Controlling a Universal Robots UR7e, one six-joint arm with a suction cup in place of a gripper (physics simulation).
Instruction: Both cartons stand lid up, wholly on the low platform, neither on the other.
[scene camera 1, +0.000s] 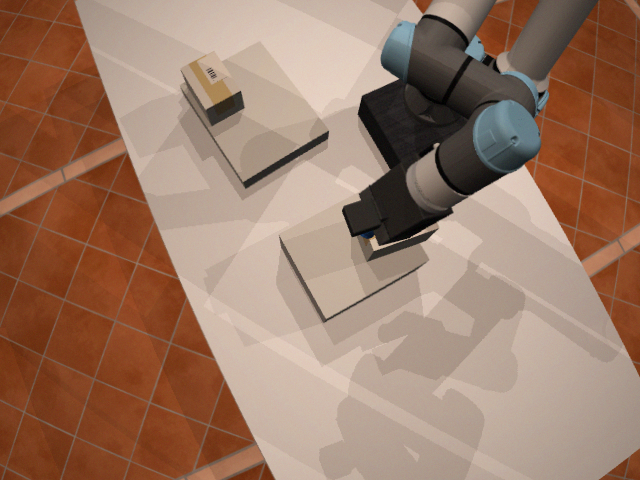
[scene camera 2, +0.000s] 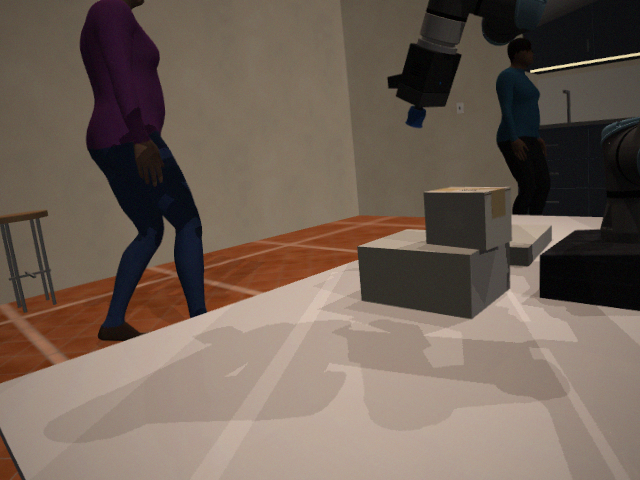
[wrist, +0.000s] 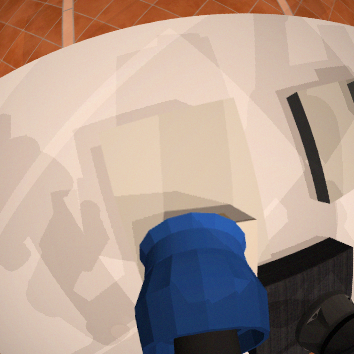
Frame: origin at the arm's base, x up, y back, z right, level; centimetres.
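Seen in the pictures: hand at its tool point: (scene camera 2: 413, 124) (wrist: 193, 254); arm's base at its link origin: (scene camera 1: 434, 99) (wrist: 323, 319).
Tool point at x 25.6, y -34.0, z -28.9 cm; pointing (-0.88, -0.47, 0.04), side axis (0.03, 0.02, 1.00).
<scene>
Offsets run from my tool point to a thing's middle. Level surfaces: height alone.
The first carton {dz +50.7, dx -27.0, dy -14.6 cm} (scene camera 1: 211, 87) stands on the low platform {dz +44.8, dx -33.5, dy -7.0 cm} (scene camera 1: 279, 103) (scene camera 2: 521, 253) (wrist: 340, 135), tape and barcode up, close to the platform's left edge. Whether it lies wholly inside that edge I cannot tell. In scene camera 2 it does not show. The second carton {dz +2.6, dx -18.7, dy +9.7 cm} (scene camera 1: 400, 246) (scene camera 2: 454, 219) (wrist: 250, 245) stands lid up on the taller platform {dz +1.9, dx -29.9, dy +1.7 cm} (scene camera 1: 330, 273) (scene camera 2: 413, 279) (wrist: 195, 155), at its right side, and seems to reach slightly past the edge. My suction cup (scene camera 1: 367, 234) (scene camera 2: 415, 117) (wrist: 194, 230) is off, holds nothing and hangs tilted, well above the second carton.
The black robot base (scene camera 1: 382, 118) (scene camera 2: 589, 268) (wrist: 305, 280) stands right of both platforms. Both platforms stand on the white table {dx -35.9 cm} (scene camera 1: 217, 258) (scene camera 2: 258, 413) (wrist: 150, 65). Two people (scene camera 2: 124, 93) (scene camera 2: 518, 113) stand beyond the table. A stool (scene camera 2: 23, 214) is at the left.
</scene>
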